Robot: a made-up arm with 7 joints.
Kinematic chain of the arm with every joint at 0, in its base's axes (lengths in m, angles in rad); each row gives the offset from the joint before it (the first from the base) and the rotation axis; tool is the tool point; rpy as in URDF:
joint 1: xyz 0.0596 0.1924 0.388 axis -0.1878 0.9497 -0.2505
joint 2: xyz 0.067 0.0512 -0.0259 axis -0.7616 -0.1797 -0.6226
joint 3: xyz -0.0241 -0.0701 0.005 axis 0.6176 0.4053 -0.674
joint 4: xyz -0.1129 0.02 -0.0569 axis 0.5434 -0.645 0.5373
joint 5: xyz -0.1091 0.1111 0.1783 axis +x
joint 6: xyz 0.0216 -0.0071 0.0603 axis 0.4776 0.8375 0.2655
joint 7: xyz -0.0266 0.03 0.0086 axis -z
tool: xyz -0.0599 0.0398 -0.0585 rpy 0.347 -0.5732 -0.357
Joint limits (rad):
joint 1: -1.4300..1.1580
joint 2: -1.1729..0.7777
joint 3: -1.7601..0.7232
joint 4: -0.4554..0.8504
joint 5: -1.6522..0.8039
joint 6: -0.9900..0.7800
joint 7: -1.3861..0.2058
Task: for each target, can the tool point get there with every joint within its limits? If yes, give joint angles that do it. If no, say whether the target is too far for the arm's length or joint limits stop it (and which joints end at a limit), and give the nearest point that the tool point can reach.
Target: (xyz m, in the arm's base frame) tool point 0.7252 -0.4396 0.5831
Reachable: no: too far | nearest point 0.4507 -0.1189 0.4768 | short by 0.435 m
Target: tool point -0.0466 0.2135 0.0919
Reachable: yes | joints -1.1913 0.3972 -0.1610 0.6739 -0.9281 -0.3880 -0.4835
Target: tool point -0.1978 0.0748 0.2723
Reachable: yes | joints -1.0171 -0.5461 0.1131 0.1105 -0.4626 0.2254 -0.3960
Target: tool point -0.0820 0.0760 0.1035
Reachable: yes | joints -1.0854 0.5537 -0.8341 0.6360 -0.7256 -0.2446 -0.9818
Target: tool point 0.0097 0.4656 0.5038
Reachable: yes | joints 0.7425 0.4741 0.1999 -0.0317 -0.6751 -0.3376 -1.1259
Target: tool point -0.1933 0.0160 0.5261
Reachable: yes | joints 0.4079 0.3577 -1.3486 0.5076 -0.5173 -0.2497 -0.7935
